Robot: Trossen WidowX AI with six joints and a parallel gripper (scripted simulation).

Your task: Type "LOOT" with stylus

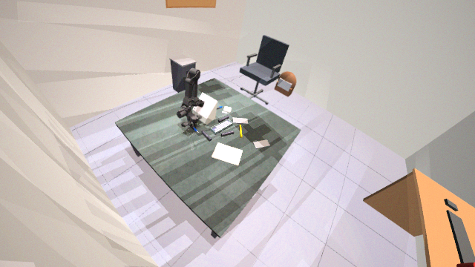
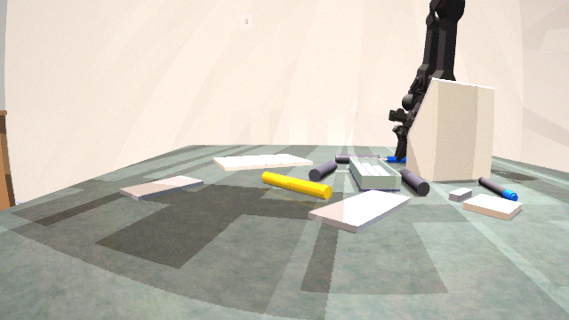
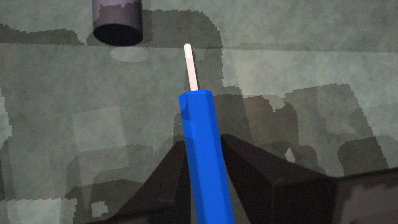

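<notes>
Now: the keyboard 190 mm to the left of my gripper tip, 170 mm ahead of it and 10 mm above it. The rest, counted from my gripper tip: eraser (370 mm to the left, 70 mm ahead); thin white tip (50 mm ahead, 10 mm to the right); blue stylus (10 mm ahead).
</notes>
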